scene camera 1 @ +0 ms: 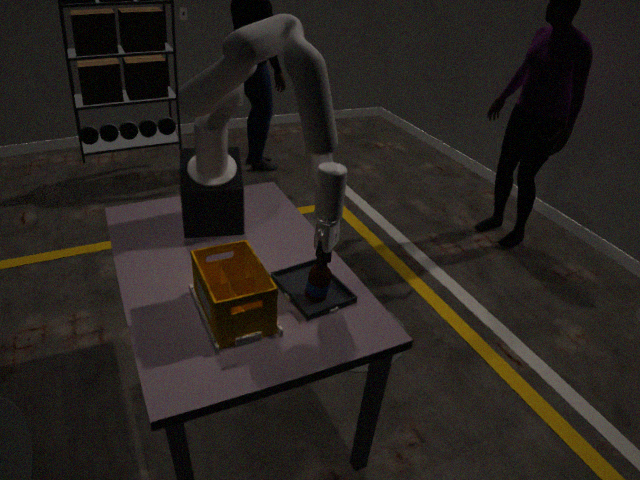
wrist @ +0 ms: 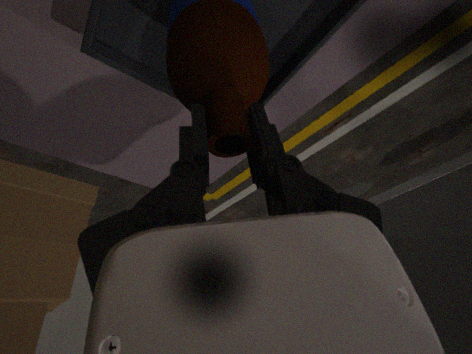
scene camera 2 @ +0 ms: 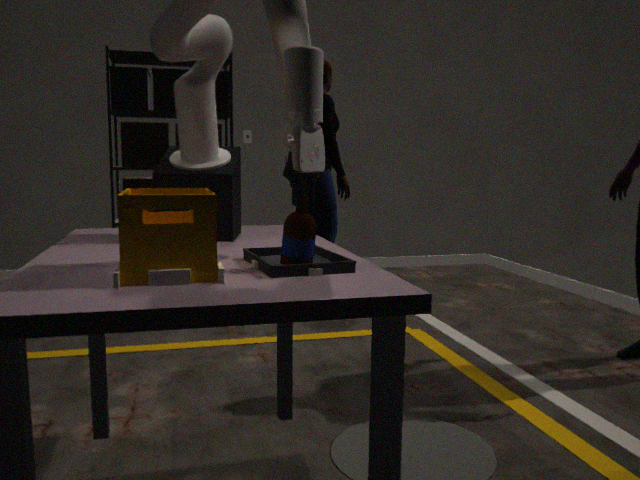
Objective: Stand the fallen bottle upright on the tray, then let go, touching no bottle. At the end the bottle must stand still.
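The brown bottle (scene camera 1: pixel 320 275) (scene camera 2: pixel 299 226) (wrist: pixel 217 55) has a blue label and is close to upright, with a slight lean in both scene views. Its base is inside the dark tray (scene camera 1: pixel 331 308) (scene camera 2: pixel 336 268) (wrist: pixel 125 74), at or very near the tray floor; I cannot tell whether it touches. My gripper (scene camera 1: pixel 323 255) (scene camera 2: pixel 303 200) (wrist: pixel 225 122) points down from above and is shut on the bottle's neck. In the wrist view a finger lies on each side of the neck, and the open mouth shows between them. The fingers hide part of the neck in the scene views.
A yellow crate (scene camera 1: pixel 250 315) (scene camera 2: pixel 168 248) with dividers stands left of the tray on the pinkish table (scene camera 1: pixel 310 361) (scene camera 2: pixel 248 297). The arm's dark base block (scene camera 1: pixel 212 211) stands at the back. Two people (scene camera 1: pixel 547 98) (scene camera 1: pixel 258 103) stand on the floor beyond the table.
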